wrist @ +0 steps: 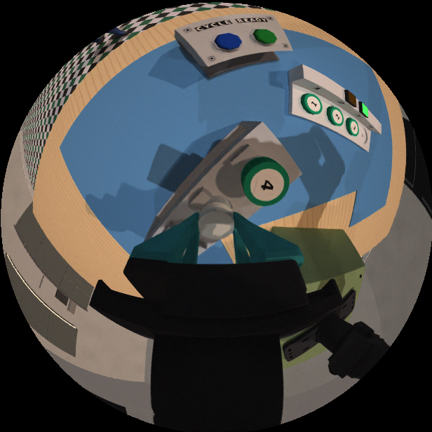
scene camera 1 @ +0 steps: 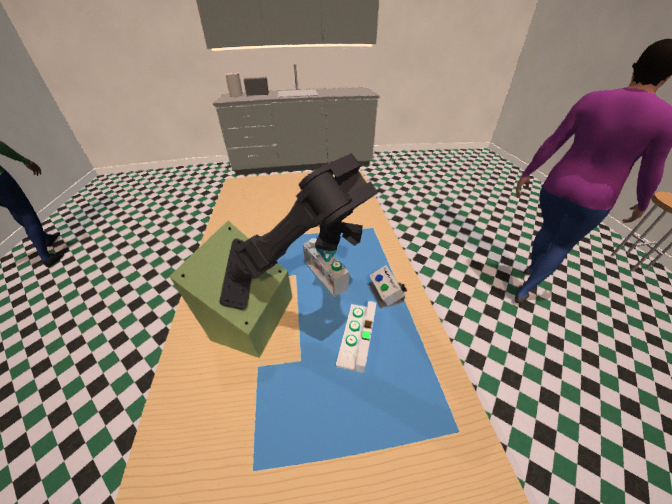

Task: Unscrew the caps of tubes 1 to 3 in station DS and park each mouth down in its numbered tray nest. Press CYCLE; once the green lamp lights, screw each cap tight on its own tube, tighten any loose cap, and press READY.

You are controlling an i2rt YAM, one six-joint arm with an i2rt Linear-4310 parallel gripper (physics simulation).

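My gripper (scene camera 1: 327, 252) (wrist: 215, 217) is shut on a clear uncapped tube in station DS (scene camera 1: 339, 284) (wrist: 274, 142), one teal finger on each side of its top; its number cannot be read. Cap 4 (scene camera 1: 336, 265) (wrist: 266, 185) sits on its tube at the station's end. Cap 1 (scene camera 1: 357, 312) (wrist: 312, 104), cap 2 (scene camera 1: 354, 325) (wrist: 335, 116) and cap 3 (scene camera 1: 351, 340) (wrist: 352, 127) sit in a row in the white tray (scene camera 1: 347, 360) (wrist: 298, 76), numbers up. The green lamp (scene camera 1: 366, 335) (wrist: 364, 110) is lit. The blue CYCLE button (scene camera 1: 378, 277) (wrist: 228, 41) and green READY button (scene camera 1: 384, 286) (wrist: 265, 36) are on the grey box.
The grey button box (scene camera 1: 392, 295) (wrist: 200, 49) stands near the table's right edge on the blue mat (scene camera 1: 352, 417) (wrist: 115, 135). The arm's green base block (scene camera 1: 211, 314) (wrist: 320, 250) stands left of the station. A dark amber lamp (scene camera 1: 368, 323) (wrist: 351, 98) is beside the green one.
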